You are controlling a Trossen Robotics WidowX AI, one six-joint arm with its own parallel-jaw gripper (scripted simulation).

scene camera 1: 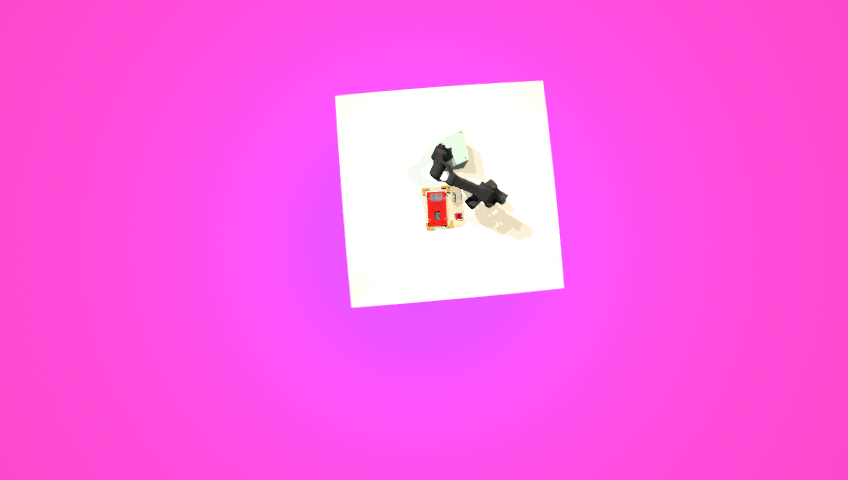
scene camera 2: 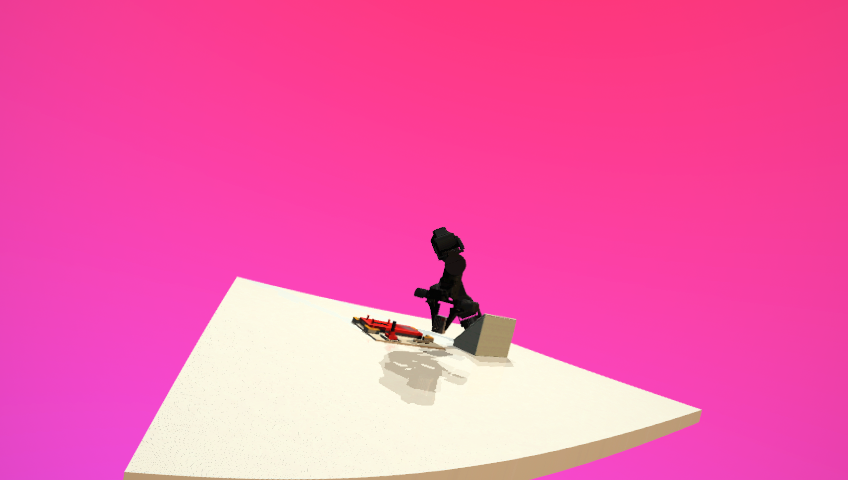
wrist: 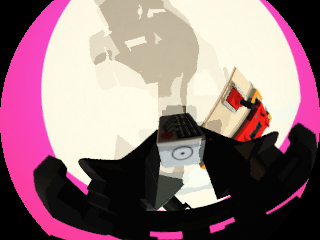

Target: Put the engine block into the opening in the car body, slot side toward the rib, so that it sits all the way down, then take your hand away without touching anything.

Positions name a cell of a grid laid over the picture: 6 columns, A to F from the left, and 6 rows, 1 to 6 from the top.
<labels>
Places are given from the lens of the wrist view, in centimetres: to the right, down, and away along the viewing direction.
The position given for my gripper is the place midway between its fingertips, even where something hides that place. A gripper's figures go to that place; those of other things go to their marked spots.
my gripper (wrist: D4): 2, 1, 10
engine block (wrist: D4): 1, 1, 6
red car body (wrist: E4): 28, 0, 16
The marked spots on the red car body and the engine block are 28 cm apart.
</labels>
